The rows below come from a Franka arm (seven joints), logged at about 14 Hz.
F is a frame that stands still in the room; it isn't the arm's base.
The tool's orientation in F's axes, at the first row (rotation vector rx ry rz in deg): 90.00 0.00 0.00
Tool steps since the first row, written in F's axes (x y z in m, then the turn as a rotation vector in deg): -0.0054 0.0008 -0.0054 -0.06 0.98 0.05; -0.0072 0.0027 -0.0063 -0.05 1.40 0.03; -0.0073 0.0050 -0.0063 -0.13 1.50 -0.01; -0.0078 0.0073 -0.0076 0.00 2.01 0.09; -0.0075 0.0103 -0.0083 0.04 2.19 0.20; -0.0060 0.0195 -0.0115 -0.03 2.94 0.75; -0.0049 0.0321 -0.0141 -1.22 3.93 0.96; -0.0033 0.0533 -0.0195 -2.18 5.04 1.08; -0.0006 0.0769 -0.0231 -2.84 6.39 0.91; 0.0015 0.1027 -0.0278 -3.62 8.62 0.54; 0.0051 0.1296 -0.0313 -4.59 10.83 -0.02
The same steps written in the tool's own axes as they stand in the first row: -0.0054 -0.0054 -0.0008 -0.06 0.05 -0.98; -0.0072 -0.0063 -0.0027 -0.05 0.03 -1.40; -0.0073 -0.0063 -0.0050 -0.13 -0.01 -1.50; -0.0078 -0.0076 -0.0073 0.00 0.09 -2.01; -0.0075 -0.0083 -0.0103 0.04 0.20 -2.19; -0.0060 -0.0115 -0.0195 -0.03 0.75 -2.94; -0.0049 -0.0141 -0.0321 -1.22 0.96 -3.93; -0.0033 -0.0195 -0.0533 -2.18 1.08 -5.04; -0.0006 -0.0231 -0.0769 -2.84 0.91 -6.39; 0.0015 -0.0278 -0.1027 -3.62 0.54 -8.62; 0.0051 -0.0313 -0.1296 -4.59 -0.02 -10.83
